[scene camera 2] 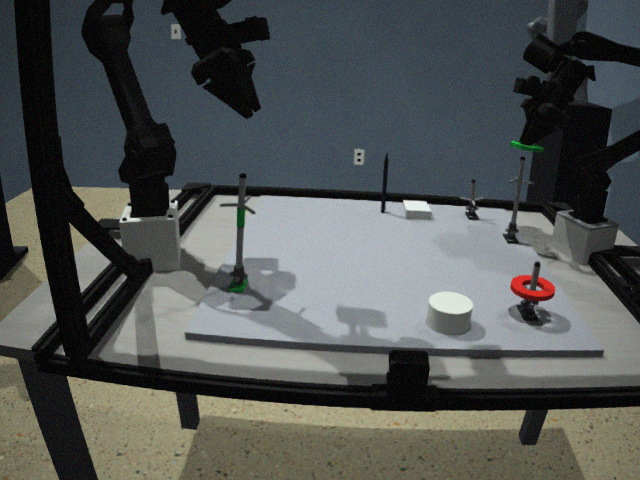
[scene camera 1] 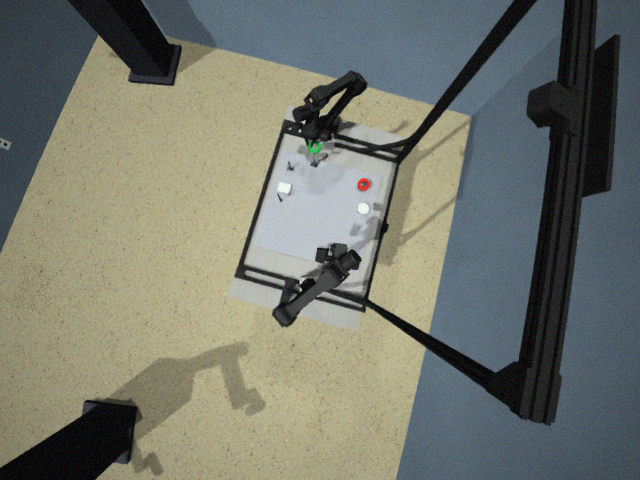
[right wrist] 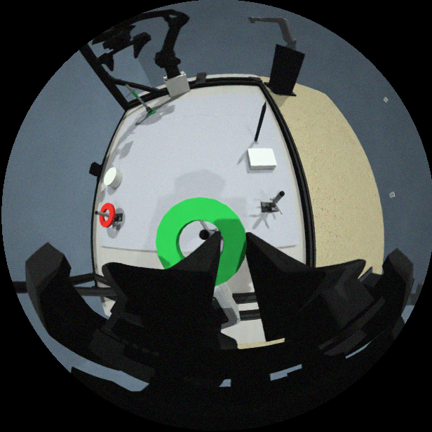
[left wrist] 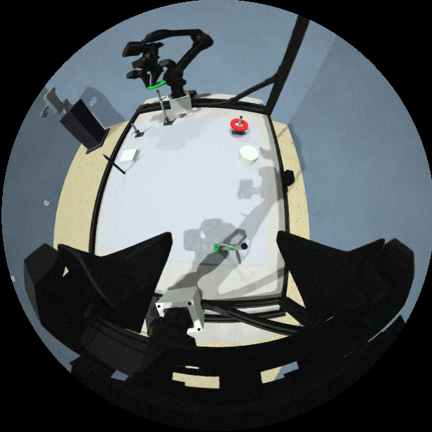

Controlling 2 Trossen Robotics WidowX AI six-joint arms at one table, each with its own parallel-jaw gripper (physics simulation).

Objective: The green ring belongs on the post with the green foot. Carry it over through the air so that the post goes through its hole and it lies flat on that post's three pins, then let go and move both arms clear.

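Seen in the pictures: left gripper, fingertip midpoint: (scene camera 2: 254, 113); right gripper, fingertip midpoint: (scene camera 2: 521, 146) (scene camera 1: 309, 146); left arm's base, link origin: (scene camera 2: 149, 210) (scene camera 1: 309, 287); right arm's base, link origin: (scene camera 2: 588, 217).
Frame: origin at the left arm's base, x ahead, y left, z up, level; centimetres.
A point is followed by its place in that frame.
The green ring (scene camera 1: 314, 152) @(x 69.0, y -4.0, z 11.9 cm) (scene camera 2: 533, 148) @(x 71.7, y -7.4, z 12.0 cm) (left wrist: 156, 85) (right wrist: 167, 240) is held in the air by my right gripper (scene camera 2: 526, 142) @(x 72.9, y -1.5, z 11.0 cm) (right wrist: 232, 236), which is shut on its rim. It hangs above the tip of a tall grey post (scene camera 2: 515, 206) @(x 71.5, y -4.3, z -1.0 cm) (left wrist: 164, 107) with a dark foot. The post with the green foot (scene camera 2: 239, 253) @(x 15.1, y -16.2, z -2.2 cm) (right wrist: 141, 102) stands upright at the left in scene camera 2, with three pins near its top and a green band below them. My left gripper (scene camera 2: 251, 113) @(x 17.9, y -14.0, z 18.8 cm) (left wrist: 225, 237) is open and empty, high above that post. The left arm hides that post in scene camera 1.
A red ring (scene camera 2: 532, 297) @(x 55.4, y -35.3, z -3.8 cm) (right wrist: 107, 205) sits on a short post at the right in scene camera 2, beside a white cylinder (scene camera 2: 449, 314) @(x 42.0, y -34.6, z -5.2 cm) (right wrist: 113, 178). A white block (scene camera 2: 416, 209) @(x 55.9, y 11.2, z -6.5 cm) (right wrist: 262, 158), a black upright stick (scene camera 2: 384, 186) @(x 49.5, y 15.4, z -2.3 cm) and another short post (scene camera 2: 472, 198) @(x 69.1, y 9.9, z -3.9 cm) stand at the back.
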